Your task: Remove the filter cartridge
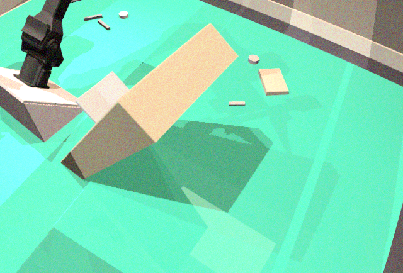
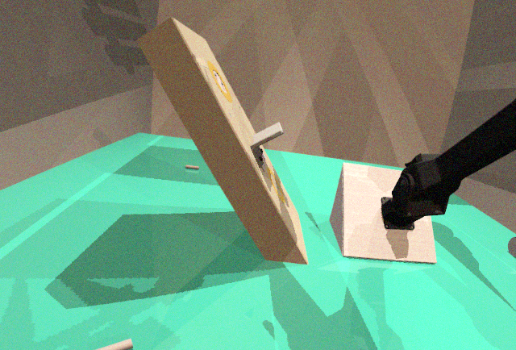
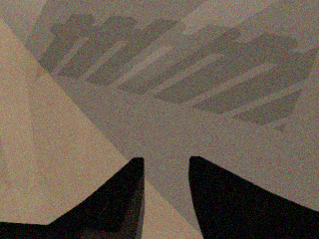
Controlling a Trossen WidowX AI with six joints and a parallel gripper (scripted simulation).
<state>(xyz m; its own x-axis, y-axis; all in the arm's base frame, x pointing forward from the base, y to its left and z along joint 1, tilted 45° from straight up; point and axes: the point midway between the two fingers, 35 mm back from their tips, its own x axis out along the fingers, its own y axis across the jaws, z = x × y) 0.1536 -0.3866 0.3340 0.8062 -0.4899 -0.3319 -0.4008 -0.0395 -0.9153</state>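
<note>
My gripper tip is now 180 mm short of the round filter cartridge, 50 mm to the right of it and 320 mm above it. Round my gripper tip: tan service panel 130 mm ahead, 50 mm to the left, 390 mm below; then grey ledge 80 mm ahead, 50 mm to the left, 410 mm below.
</note>
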